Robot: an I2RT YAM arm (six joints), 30 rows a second.
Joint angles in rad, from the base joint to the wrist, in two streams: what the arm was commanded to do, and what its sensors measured. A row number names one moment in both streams.
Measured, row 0:
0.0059 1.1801 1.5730 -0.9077 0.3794 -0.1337
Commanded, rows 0 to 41:
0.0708 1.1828 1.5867 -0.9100 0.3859 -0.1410
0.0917 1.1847 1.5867 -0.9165 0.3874 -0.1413
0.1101 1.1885 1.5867 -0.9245 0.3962 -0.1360
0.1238 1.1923 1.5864 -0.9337 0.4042 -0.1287
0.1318 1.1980 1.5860 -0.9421 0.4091 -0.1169
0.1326 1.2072 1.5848 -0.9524 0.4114 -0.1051
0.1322 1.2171 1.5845 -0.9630 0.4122 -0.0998
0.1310 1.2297 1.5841 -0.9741 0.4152 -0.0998
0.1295 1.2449 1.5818 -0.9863 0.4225 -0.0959
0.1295 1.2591 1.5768 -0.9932 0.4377 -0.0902
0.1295 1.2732 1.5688 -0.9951 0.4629 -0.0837
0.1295 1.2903 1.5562 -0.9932 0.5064 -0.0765
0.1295 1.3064 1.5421 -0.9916 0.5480 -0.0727
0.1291 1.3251 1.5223 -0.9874 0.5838 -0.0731
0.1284 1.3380 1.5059 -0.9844 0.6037 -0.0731
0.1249 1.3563 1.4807 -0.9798 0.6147 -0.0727
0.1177 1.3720 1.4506 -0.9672 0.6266 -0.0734
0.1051 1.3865 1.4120 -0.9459 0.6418 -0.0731
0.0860 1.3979 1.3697 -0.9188 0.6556 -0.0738
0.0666 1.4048 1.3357 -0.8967 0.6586 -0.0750
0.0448 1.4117 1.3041 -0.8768 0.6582 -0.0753
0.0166 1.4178 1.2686 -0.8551 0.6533 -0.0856
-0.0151 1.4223 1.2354 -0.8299 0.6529 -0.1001
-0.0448 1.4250 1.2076 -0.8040 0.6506 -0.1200
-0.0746 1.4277 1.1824 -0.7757 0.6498 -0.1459
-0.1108 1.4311 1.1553 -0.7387 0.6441 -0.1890
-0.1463 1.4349 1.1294 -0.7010 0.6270 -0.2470
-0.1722 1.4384 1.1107 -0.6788 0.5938 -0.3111
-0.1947 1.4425 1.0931 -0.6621 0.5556 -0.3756
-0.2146 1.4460 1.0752 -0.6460 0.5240 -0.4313
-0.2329 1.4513 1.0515 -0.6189 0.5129 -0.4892
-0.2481 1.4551 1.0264 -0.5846 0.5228 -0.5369
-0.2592 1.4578 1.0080 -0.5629 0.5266 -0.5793
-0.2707 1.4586 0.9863 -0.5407 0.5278 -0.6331
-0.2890 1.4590 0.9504 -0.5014 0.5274 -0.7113
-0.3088 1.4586 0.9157 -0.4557 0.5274 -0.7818
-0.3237 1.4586 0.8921 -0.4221 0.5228 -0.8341
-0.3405 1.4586 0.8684 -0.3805 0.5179 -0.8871
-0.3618 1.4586 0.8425 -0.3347 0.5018 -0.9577
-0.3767 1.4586 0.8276 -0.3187 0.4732 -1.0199
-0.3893 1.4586 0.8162 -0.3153 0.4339 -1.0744
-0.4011 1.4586 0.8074 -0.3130 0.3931 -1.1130
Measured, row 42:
-0.3756 1.4532 0.8299 -0.3244 0.4950 -0.8867
